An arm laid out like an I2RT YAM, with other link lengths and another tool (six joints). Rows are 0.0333 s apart.
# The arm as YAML. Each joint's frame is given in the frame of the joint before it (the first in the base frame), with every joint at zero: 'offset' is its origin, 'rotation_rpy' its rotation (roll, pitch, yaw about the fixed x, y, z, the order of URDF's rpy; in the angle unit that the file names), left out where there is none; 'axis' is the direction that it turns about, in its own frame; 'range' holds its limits. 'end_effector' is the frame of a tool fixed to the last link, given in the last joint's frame.
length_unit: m
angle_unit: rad
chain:
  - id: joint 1
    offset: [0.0, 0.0, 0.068]
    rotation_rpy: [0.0, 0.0, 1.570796]
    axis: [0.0, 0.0, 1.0]
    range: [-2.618, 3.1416]
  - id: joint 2
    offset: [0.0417, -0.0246, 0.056]
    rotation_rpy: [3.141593, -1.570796, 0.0]
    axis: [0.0, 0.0, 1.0]
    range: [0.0, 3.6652]
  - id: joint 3
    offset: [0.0, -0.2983, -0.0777]
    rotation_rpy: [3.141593, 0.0, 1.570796]
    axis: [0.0, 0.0, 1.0]
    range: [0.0, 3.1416]
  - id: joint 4
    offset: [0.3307, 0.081, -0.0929]
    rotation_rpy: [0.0, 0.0, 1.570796]
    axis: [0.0, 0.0, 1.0]
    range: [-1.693, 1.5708]
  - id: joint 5
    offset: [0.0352, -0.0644, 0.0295]
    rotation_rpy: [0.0, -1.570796, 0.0]
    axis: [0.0, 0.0, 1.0]
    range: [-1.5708, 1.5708]
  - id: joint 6
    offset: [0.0, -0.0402, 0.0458]
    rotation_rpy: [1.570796, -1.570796, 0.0]
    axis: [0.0, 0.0, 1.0]
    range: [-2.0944, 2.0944]
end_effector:
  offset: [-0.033, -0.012, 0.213]
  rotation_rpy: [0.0, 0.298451, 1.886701]
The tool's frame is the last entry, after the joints.
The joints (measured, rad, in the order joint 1, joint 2, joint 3, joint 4, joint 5, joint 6), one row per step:
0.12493 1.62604 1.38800 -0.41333 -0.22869 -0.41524
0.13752 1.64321 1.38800 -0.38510 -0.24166 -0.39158
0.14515 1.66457 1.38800 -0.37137 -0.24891 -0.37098
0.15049 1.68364 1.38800 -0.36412 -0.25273 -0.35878
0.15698 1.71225 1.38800 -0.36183 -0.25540 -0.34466
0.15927 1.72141 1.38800 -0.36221 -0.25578 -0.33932
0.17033 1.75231 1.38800 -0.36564 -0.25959 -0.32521
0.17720 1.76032 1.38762 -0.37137 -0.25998 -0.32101
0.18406 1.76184 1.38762 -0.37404 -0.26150 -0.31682
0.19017 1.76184 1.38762 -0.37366 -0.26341 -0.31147
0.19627 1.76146 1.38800 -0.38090 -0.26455 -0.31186
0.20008 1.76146 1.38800 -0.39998 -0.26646 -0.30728
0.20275 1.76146 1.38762 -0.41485 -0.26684 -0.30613
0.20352 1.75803 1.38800 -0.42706 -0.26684 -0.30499
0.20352 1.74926 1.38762 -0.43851 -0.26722 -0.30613
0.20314 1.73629 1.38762 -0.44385 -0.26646 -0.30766
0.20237 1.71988 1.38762 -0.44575 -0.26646 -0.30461
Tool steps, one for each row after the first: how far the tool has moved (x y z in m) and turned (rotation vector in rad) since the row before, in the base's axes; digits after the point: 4 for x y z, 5 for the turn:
0.0039 0.0111 -0.0029 0.02668 -0.00207 0.00910
0.0031 0.0066 -0.0096 0.01835 0.01537 0.00143
0.0022 0.0044 -0.0101 0.00939 0.01641 0.00118
0.0019 0.0048 -0.0175 0.00763 0.03141 0.00006
0.0003 0.0015 -0.0059 0.00246 0.01142 -0.00071
-0.0007 0.0078 -0.0205 0.00642 0.03951 0.00502
-0.0021 0.0042 -0.0068 0.00059 0.01553 0.00443
-0.0019 0.0045 -0.0016 0.00299 0.00590 0.00523
-0.0013 0.0042 0.0001 0.00481 0.00194 0.00400
-0.0027 0.0039 -0.0012 -0.00073 0.00636 0.00719
-0.0046 0.0019 -0.0045 0.00043 0.02077 0.00213
-0.0036 0.0011 -0.0037 -0.00208 0.01545 0.00216
-0.0026 -0.0001 -0.0005 -0.00100 0.00868 -0.00001
-0.0028 -0.0004 0.0026 -0.00104 0.00260 0.00105
-0.0016 -0.0007 0.0068 0.00008 -0.00819 0.00014
-0.0011 -0.0008 0.0097 0.00480 -0.01301 -0.00285

